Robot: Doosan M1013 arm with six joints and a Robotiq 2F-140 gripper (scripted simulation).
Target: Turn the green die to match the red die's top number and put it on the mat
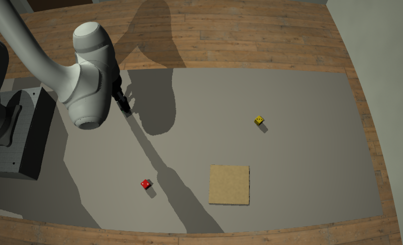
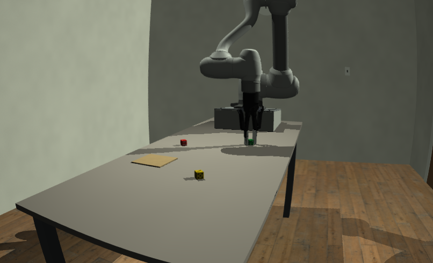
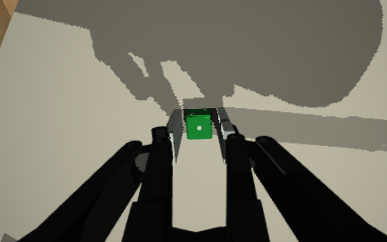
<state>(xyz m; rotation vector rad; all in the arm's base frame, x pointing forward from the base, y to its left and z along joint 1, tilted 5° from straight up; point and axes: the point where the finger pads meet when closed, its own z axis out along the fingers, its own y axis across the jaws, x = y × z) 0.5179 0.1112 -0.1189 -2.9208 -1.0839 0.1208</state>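
The green die is 20 mm below my hand. Also, from my hand: tan mat 400 mm ahead, 300 mm to the right, 30 mm below; then red die 100 mm ahead, 300 mm to the right, 20 mm below; then yellow die 530 mm ahead, 60 mm to the right, 20 mm below.
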